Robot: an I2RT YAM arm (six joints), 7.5 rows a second.
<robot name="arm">
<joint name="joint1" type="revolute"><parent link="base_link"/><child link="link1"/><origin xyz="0 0 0.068"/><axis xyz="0 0 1"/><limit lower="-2.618" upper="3.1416"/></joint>
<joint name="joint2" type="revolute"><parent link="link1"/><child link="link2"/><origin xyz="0.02 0.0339 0.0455"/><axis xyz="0 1 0"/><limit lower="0" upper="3.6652"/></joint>
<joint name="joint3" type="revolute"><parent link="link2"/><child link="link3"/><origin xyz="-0.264 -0.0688 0"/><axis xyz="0 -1 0"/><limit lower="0" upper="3.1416"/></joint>
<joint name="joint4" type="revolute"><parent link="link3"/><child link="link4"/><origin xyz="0.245 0.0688 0.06"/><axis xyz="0 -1 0"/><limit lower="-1.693" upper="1.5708"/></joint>
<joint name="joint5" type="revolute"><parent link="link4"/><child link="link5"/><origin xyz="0.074 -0.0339 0.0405"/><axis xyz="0 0 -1"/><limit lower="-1.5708" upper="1.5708"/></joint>
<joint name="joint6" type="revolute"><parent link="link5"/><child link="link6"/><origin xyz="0.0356 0 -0.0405"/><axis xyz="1 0 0"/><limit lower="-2.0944" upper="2.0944"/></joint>
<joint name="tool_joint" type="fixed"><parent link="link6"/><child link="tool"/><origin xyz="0 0 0" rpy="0 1.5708 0"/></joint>
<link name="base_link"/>
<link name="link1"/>
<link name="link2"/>
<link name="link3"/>
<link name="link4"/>
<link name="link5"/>
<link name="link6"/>
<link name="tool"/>
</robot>
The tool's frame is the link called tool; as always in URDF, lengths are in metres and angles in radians.
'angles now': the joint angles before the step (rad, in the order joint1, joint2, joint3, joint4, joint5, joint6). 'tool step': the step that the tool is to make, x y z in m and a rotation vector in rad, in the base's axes. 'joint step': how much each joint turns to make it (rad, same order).
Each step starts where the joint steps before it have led.
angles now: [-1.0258 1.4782 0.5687 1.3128 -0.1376 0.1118]
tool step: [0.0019 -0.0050 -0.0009 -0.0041 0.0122 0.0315]
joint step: [-0.0081 0.0236 0.0181 0.0034 -0.0414 0.0040]
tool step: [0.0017 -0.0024 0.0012 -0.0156 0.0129 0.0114]
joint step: [-0.0015 0.0103 0.0136 0.0012 -0.0193 -0.0127]
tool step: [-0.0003 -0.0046 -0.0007 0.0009 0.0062 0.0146]
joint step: [-0.0115 0.0161 0.0132 0.0002 -0.0259 0.0059]
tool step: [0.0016 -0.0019 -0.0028 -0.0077 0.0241 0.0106]
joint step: [-0.0009 0.0141 0.0044 -0.0001 -0.0201 -0.0189]
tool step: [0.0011 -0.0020 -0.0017 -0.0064 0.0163 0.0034]
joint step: [-0.0014 0.0114 0.0057 -0.0005 -0.0110 -0.0147]
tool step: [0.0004 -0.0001 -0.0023 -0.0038 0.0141 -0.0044]
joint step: [0.0009 0.0048 -0.0032 0.0003 -0.0003 -0.0156]
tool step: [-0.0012 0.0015 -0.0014 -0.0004 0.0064 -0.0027]
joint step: [-0.0010 -0.0049 -0.0097 0.0004 -0.0005 -0.0062]
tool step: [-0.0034 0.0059 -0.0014 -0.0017 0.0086 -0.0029]
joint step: [-0.0001 -0.0243 -0.0279 -0.0015 -0.0004 -0.0091]
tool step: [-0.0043 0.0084 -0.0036 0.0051 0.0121 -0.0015]
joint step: [0.0016 -0.0316 -0.0412 -0.0031 0.0000 -0.0088]
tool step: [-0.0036 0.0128 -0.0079 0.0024 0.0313 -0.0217]
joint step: [0.0149 -0.0385 -0.0612 -0.0043 0.0258 -0.0377]
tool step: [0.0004 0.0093 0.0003 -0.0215 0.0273 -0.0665]
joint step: [0.0289 -0.0399 -0.0273 -0.0208 0.0794 -0.0644]
